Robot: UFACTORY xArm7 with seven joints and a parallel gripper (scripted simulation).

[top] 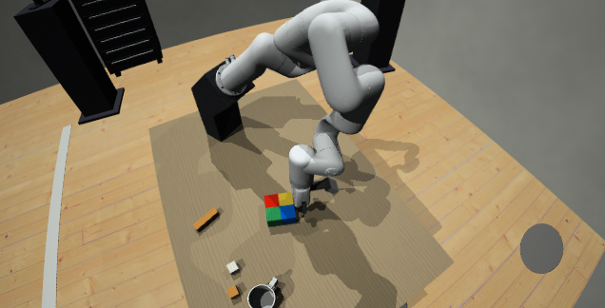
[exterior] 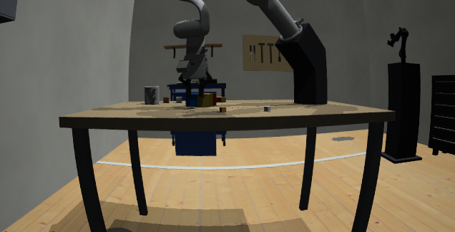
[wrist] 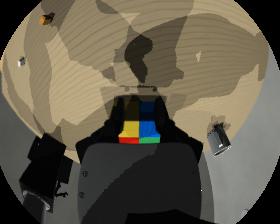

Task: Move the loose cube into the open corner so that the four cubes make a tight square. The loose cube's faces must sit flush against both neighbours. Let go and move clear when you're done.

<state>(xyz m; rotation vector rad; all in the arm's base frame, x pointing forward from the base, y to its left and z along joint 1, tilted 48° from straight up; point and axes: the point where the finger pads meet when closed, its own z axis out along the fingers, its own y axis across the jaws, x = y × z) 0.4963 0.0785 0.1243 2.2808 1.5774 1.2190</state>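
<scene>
Right now the green cube is 1 cm ahead of my hand, 11 cm to the right of it and 3 cm below it. From my hand the other things lie so: tiny piece: 13 cm behind, 20 cm to the left, 5 cm below; yellow cube: 3 cm behind, 5 cm to the right, 3 cm below; red cube: 4 cm behind, 10 cm to the right, 3 cm below.
</scene>
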